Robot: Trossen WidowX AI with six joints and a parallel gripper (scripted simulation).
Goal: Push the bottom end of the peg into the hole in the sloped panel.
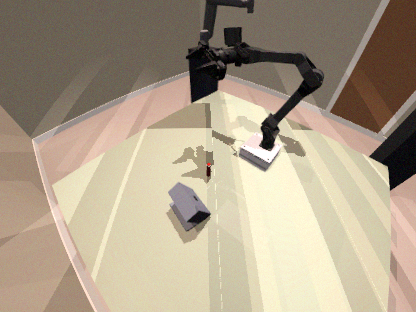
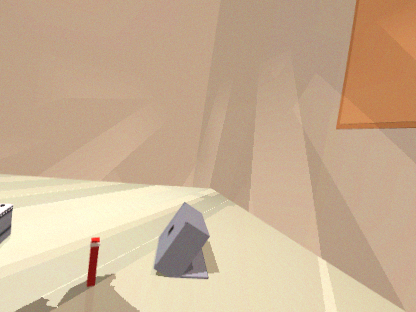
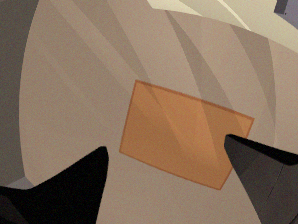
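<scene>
Right now my gripper tip is 350 mm above the red square peg, 180 mm to the right of it and 110 mm short of it. From my gripper tip the other things lie so: sloped grey panel: 360 mm below, 280 mm ahead, 230 mm to the left.
</scene>
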